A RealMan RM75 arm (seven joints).
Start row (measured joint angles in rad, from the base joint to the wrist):
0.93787 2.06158 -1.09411 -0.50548 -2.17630 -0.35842 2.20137
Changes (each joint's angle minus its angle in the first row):
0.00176 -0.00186 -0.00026 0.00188 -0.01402 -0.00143 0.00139
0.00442 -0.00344 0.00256 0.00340 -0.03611 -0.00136 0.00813
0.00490 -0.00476 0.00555 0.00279 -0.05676 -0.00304 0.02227
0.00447 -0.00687 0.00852 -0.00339 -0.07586 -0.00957 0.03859
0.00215 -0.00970 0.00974 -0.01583 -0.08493 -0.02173 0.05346
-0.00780 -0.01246 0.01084 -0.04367 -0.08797 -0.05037 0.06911
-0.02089 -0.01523 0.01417 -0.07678 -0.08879 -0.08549 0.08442
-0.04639 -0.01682 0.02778 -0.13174 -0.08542 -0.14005 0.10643
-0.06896 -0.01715 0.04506 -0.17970 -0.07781 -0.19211 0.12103
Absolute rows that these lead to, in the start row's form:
0.93963 2.05972 -1.09437 -0.50360 -2.19032 -0.35985 2.20276
0.94229 2.05814 -1.09155 -0.50208 -2.21241 -0.35978 2.20950
0.94277 2.05682 -1.08856 -0.50269 -2.23306 -0.36146 2.22364
0.94234 2.05471 -1.08559 -0.50887 -2.25216 -0.36799 2.23996
0.94002 2.05188 -1.08437 -0.52131 -2.26123 -0.38015 2.25483
0.93007 2.04912 -1.08327 -0.54915 -2.26427 -0.40879 2.27048
0.91698 2.04635 -1.07994 -0.58226 -2.26509 -0.44391 2.28579
0.89148 2.04476 -1.06633 -0.63722 -2.26172 -0.49847 2.30780
0.86891 2.04443 -1.04905 -0.68518 -2.25411 -0.55053 2.32240

